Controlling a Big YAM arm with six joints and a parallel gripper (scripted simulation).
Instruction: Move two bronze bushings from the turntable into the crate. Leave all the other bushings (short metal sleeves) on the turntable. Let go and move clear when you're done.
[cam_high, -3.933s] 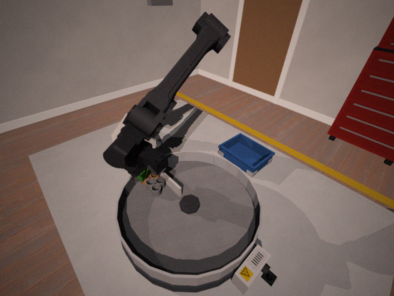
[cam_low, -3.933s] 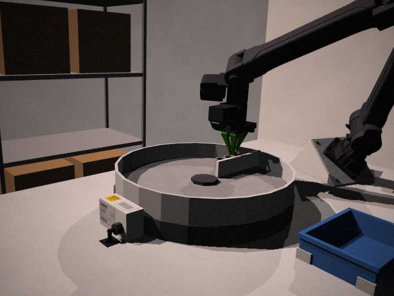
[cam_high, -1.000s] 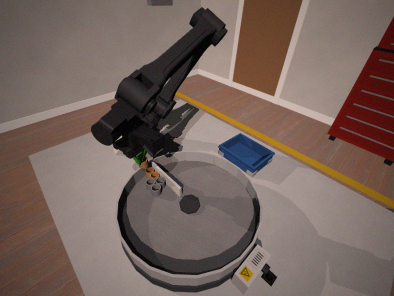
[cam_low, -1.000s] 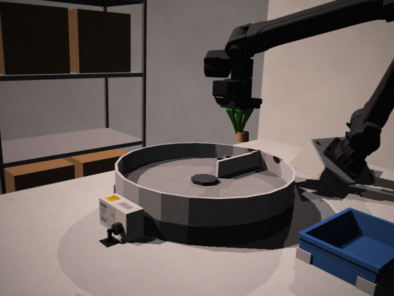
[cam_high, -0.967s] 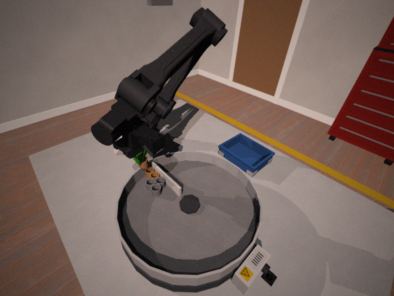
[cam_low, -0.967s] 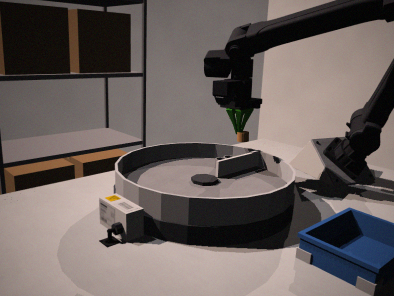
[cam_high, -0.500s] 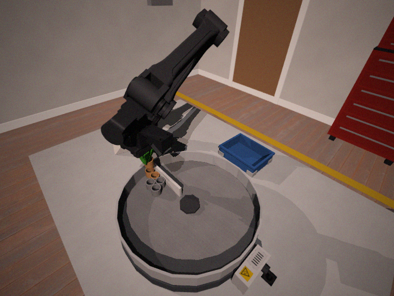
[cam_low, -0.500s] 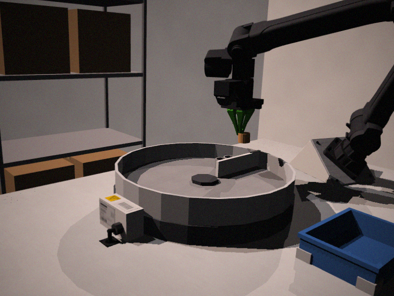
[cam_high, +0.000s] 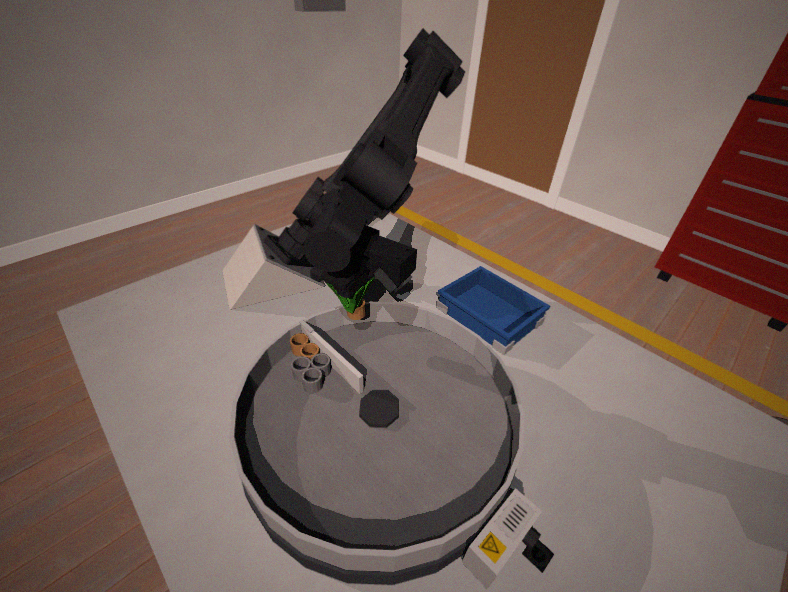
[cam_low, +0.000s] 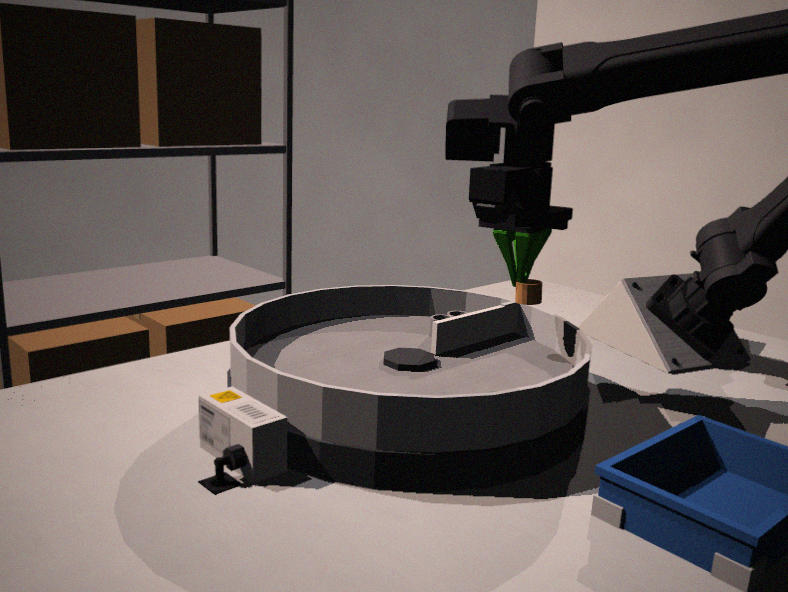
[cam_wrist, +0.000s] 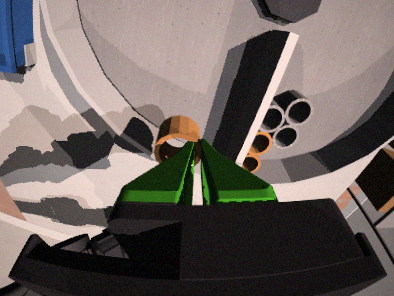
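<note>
Right now the blue crate is 120 mm ahead of my hand, 300 mm to the left of it and 120 mm below it. From my hand the other things lie so: turntable: 130 mm ahead, 70 mm to the right, 100 mm below.
</note>
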